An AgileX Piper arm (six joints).
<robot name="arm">
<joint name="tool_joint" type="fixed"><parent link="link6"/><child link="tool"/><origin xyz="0 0 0" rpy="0 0 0"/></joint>
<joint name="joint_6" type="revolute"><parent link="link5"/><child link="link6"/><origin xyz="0 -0.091 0" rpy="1.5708 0 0"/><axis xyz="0 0 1"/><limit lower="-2.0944" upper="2.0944"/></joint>
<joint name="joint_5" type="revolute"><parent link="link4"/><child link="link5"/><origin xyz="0 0 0" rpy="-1.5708 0 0"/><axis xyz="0 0 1"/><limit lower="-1.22" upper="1.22"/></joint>
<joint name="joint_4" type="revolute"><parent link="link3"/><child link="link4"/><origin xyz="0.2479 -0.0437 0" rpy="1.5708 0 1.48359"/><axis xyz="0 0 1"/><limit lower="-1.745" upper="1.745"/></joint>
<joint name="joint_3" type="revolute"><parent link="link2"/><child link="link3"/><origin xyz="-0.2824 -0.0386 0" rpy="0 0 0"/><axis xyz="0 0 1"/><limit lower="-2.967" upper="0"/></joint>
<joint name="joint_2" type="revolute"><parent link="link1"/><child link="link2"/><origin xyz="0 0 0" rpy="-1.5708 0 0"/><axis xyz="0 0 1"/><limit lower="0" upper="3.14"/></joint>
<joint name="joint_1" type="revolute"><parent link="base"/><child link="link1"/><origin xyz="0 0 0.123" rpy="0 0 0"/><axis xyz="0 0 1"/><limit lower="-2.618" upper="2.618"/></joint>
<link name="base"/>
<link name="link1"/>
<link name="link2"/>
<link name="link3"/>
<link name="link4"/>
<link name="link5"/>
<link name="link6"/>
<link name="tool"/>
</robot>
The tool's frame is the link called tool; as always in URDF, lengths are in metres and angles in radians.
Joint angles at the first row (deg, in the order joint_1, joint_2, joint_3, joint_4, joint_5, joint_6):
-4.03, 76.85, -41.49, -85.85, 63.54, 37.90
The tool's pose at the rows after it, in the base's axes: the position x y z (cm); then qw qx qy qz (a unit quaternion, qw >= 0):
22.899, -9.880, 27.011, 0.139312, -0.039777, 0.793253, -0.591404
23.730, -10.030, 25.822, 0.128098, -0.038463, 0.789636, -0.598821
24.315, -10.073, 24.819, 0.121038, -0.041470, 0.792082, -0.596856
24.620, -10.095, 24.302, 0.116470, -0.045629, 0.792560, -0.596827
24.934, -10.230, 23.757, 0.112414, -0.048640, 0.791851, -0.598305
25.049, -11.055, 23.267, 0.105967, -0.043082, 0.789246, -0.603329
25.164, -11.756, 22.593, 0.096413, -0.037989, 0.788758, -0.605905
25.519, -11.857, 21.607, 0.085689, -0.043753, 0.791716, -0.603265
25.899, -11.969, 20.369, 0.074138, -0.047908, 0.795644, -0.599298
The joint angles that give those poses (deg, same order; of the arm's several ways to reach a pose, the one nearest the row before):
-4.03, 78.27, -41.49, -87.02, 65.13, 38.80
-4.03, 81.80, -41.49, -88.58, 66.40, 41.88
-4.03, 84.23, -41.49, -88.96, 66.40, 43.55
-4.03, 85.51, -41.49, -89.33, 66.40, 44.17
-4.28, 86.92, -41.49, -90.08, 66.40, 45.13
-6.12, 88.35, -41.49, -91.68, 66.19, 46.60
-7.62, 90.06, -41.49, -92.69, 66.19, 47.96
-7.73, 92.20, -41.49, -92.84, 66.19, 48.73
-7.86, 94.84, -41.49, -92.93, 66.19, 50.03

